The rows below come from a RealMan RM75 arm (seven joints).
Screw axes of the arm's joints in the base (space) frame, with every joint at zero. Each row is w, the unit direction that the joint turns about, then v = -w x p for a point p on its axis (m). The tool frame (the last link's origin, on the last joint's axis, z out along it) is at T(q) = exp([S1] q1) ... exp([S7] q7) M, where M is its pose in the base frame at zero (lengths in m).
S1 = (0, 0, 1, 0.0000, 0.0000, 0.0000)
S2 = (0, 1, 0, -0.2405, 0.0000, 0.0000)
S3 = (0, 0, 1, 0.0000, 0.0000, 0.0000)
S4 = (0, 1, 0, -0.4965, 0.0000, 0.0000)
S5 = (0, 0, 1, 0.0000, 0.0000, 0.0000)
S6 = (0, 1, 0, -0.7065, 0.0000, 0.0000)
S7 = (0, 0, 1, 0.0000, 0.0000, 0.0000)
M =
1 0 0 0.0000
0 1 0 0.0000
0 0 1 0.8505
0 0 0 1
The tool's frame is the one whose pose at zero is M.
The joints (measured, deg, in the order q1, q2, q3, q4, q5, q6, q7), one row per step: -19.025, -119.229, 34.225, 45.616, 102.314, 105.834, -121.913; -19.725, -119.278, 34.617, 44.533, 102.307, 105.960, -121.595; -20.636, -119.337, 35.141, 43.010, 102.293, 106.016, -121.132; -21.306, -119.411, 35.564, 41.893, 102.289, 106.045, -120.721; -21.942, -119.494, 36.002, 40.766, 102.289, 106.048, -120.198; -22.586, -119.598, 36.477, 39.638, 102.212, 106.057, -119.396; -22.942, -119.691, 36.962, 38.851, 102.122, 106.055, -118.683; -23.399, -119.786, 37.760, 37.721, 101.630, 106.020, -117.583; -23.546, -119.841, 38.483, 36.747, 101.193, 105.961, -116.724; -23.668, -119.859, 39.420, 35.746, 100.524, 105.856, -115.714; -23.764, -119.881, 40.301, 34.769, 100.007, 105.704, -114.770
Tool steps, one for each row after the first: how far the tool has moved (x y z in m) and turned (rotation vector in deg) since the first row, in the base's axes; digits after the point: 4 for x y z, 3 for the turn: 0.0032, 0.0017, -0.0041, -0.789, -0.603, -0.668; 0.0072, 0.0037, -0.0098, -1.802, -1.381, -1.435; 0.0103, 0.0051, -0.0142, -2.548, -1.919, -2.050; 0.0132, 0.0062, -0.0187, -3.239, -2.401, -2.684; 0.0164, 0.0073, -0.0232, -3.744, -2.833, -3.541; 0.0185, 0.0074, -0.0268, -4.101, -3.067, -4.213; 0.0216, 0.0078, -0.0313, -4.349, -3.538, -5.217; 0.0230, 0.0069, -0.0351, -4.603, -3.940, -5.750; 0.0245, 0.0061, -0.0388, -4.740, -4.333, -6.399; 0.0255, 0.0051, -0.0426, -4.946, -4.625, -6.900
